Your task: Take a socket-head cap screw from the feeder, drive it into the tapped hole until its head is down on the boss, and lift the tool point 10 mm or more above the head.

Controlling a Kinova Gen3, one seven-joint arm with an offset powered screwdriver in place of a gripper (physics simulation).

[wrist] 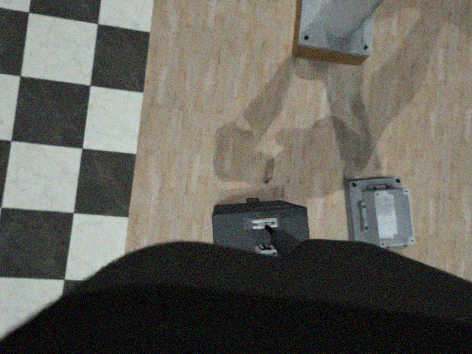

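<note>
The feeder [230, 225] is a dark grey box at the lower middle, with a bright metal slot on its top and a small metal part in front, partly hidden by the black tool body. My gripper, a screwdriver [268, 227], shows as a dark, thin tip over the feeder, at the bright slot. Its height above the slot and whether a screw sits on it cannot be told. A grey metal housing [386, 215] with an open, box-shaped top and small corner holes stands on a plate to the right of the feeder. I cannot tell which hole is the tapped one.
The arm's base plate [335, 42] lies on a wooden block [330, 55] at the top. The wood-grain table [185, 100] bears arm shadows. A black-and-white checkered floor [55, 110] lies at the left. The black tool body hides the bottom of the view.
</note>
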